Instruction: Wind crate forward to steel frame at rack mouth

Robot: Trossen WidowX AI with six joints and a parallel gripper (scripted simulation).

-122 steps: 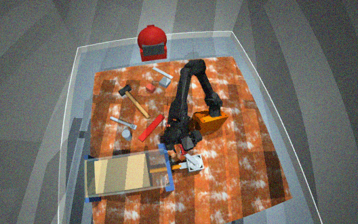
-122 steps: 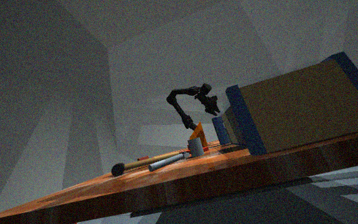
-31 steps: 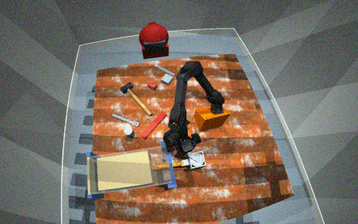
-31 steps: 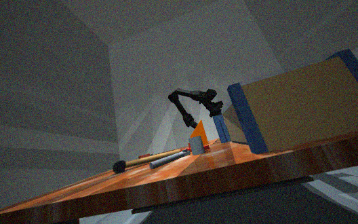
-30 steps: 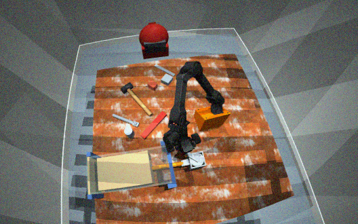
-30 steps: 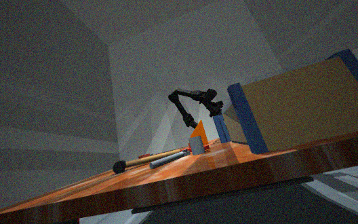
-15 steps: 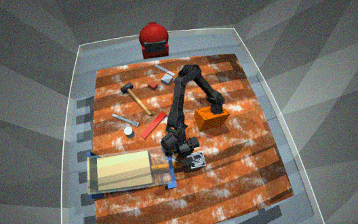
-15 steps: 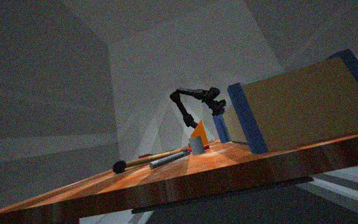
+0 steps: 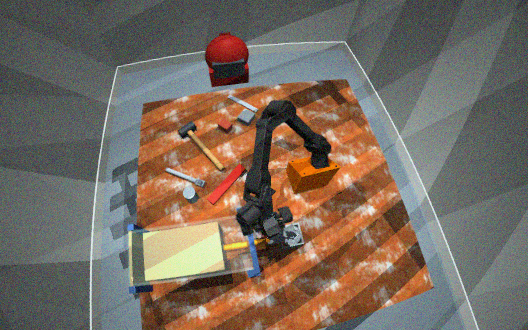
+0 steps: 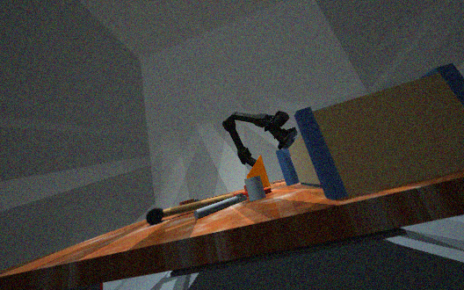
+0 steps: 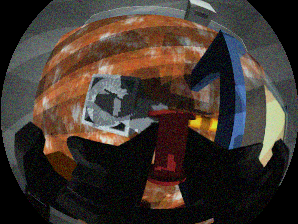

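Now: gripper tip 30 mm past the red-knobbed winch handle and 30 mm above it. From my gripper tip the other things lie so: red knob: 20 mm to the right; then blue steel frame: 70 mm ahead, 30 mm below, 20 mm to the left; then winch: 110 mm behind, 100 mm below, 10 mm to the left.
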